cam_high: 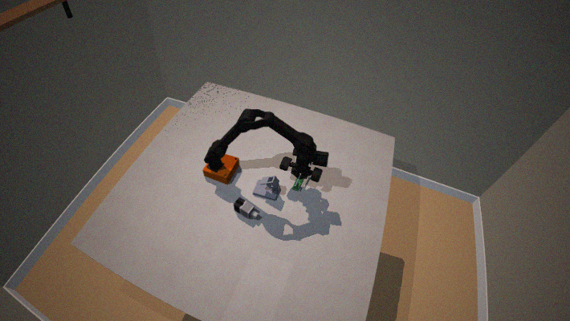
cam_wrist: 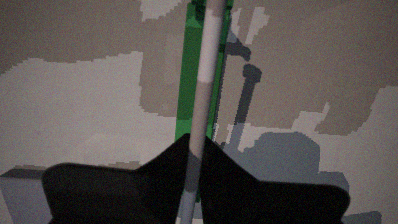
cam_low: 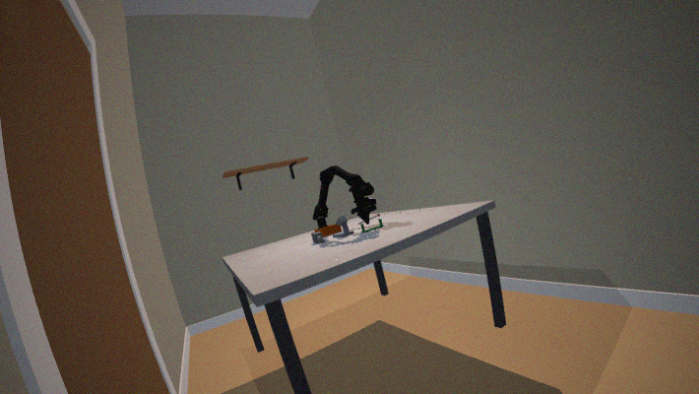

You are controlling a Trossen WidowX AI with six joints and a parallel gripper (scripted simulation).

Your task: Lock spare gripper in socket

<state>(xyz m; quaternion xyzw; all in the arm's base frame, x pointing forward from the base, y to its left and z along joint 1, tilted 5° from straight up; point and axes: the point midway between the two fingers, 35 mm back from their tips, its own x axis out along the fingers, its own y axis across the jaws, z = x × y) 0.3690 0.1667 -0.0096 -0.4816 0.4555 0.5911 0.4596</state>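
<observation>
The green pin rest is 2 cm to the left of my gripper tip and 1 cm below it. From my gripper tip the other things lie so: spare gripper (27 cm to the right, 11 cm behind, 1 cm below); then mount (12 cm to the right, 9 cm behind, 2 cm above).
</observation>
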